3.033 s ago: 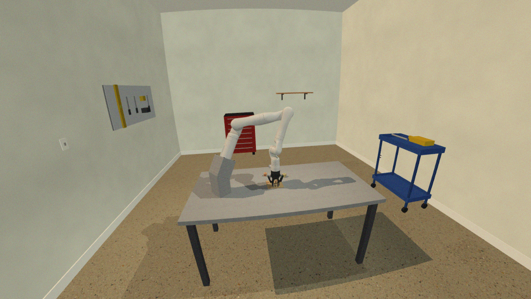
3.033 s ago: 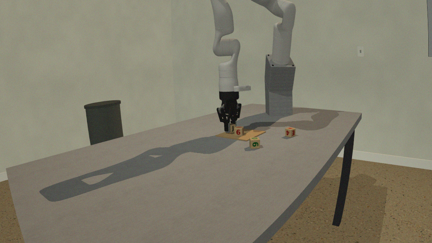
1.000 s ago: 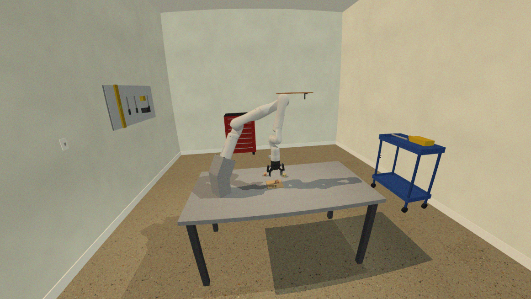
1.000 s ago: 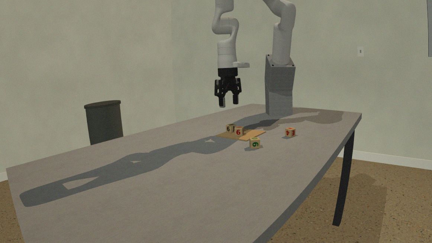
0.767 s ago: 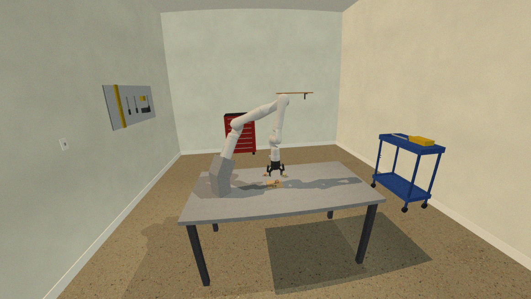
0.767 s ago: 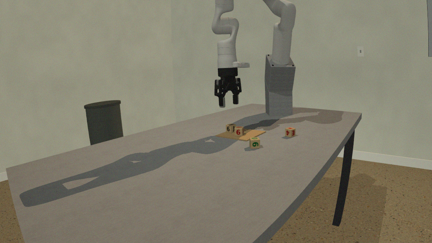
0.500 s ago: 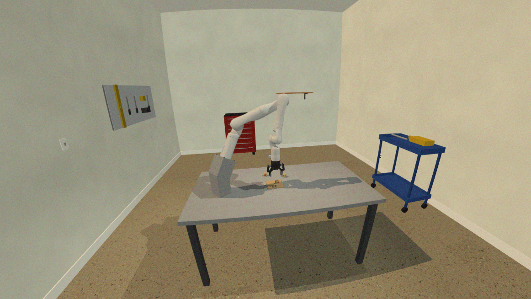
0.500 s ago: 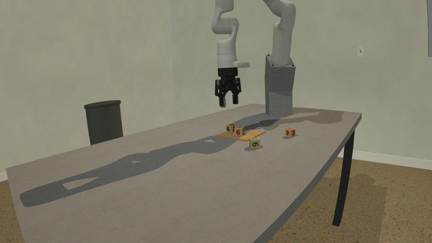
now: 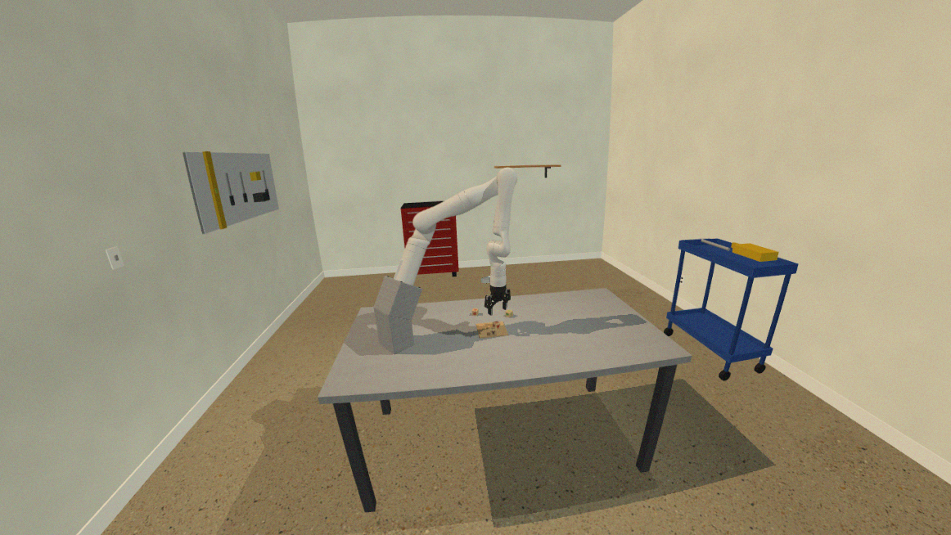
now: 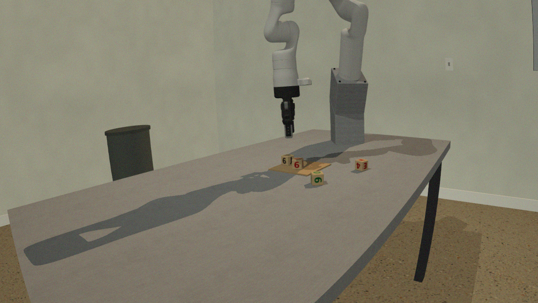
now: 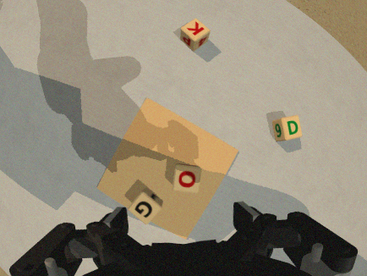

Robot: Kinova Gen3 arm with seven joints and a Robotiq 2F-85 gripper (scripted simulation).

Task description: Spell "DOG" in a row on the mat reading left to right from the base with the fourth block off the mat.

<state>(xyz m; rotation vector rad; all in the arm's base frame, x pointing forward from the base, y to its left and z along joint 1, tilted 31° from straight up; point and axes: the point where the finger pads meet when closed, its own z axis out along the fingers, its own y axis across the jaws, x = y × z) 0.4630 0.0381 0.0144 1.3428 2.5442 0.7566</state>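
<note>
The D block is 150 mm to the left of my hand, 90 mm below it and 70 mm ahead of it. The rest, counted from my hand: O block 90 mm below, 20 mm to the left, 10 mm behind; then tan mat 110 mm below, 30 mm behind, 10 mm to the left; then G block 90 mm below, 40 mm to the right, 20 mm behind.
</note>
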